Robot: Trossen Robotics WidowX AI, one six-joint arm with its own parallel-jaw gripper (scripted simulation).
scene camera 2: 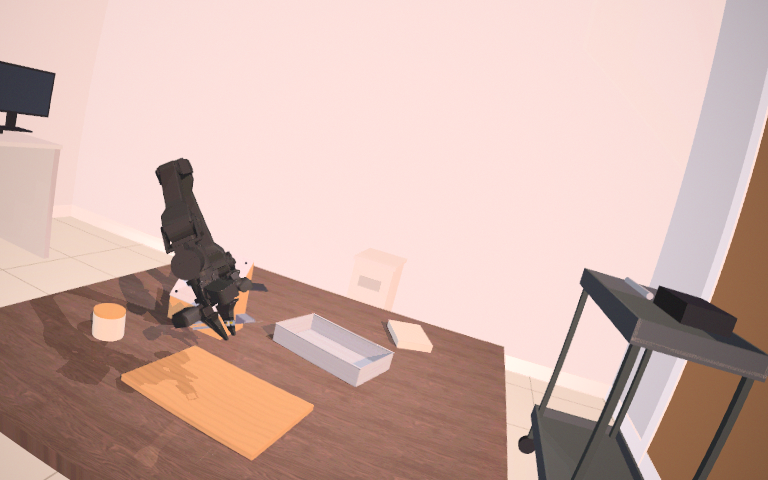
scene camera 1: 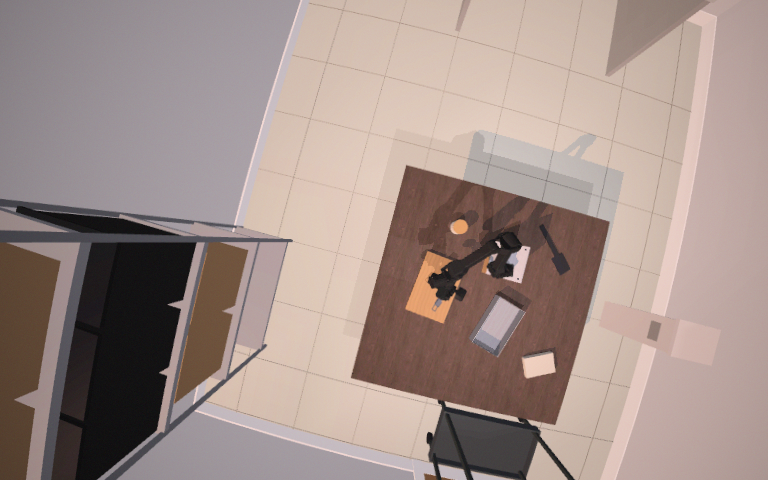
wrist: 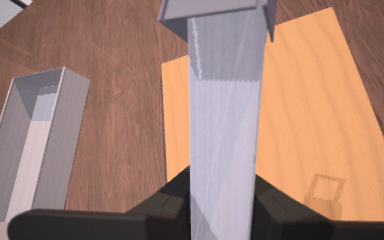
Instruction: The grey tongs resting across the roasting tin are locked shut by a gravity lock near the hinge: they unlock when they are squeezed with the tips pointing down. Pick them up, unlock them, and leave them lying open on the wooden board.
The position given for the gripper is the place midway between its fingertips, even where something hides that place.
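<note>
The gripper point(scene camera 2: 230, 337) appears in the wrist view too, where the gripper point(wrist: 215, 169) shares the frame with a wooden board point(wrist: 313, 145) and a roasting tin point(wrist: 49, 106). Scene camera 1 shows the board point(scene camera 1: 422, 299) and the tin point(scene camera 1: 497, 324), and scene camera 2 has the board point(scene camera 2: 247, 414) and the tin point(scene camera 2: 353, 359) as well. A beige block point(scene camera 2: 405, 335) is also visible there, while in the wrist view the block is out of frame.
</note>
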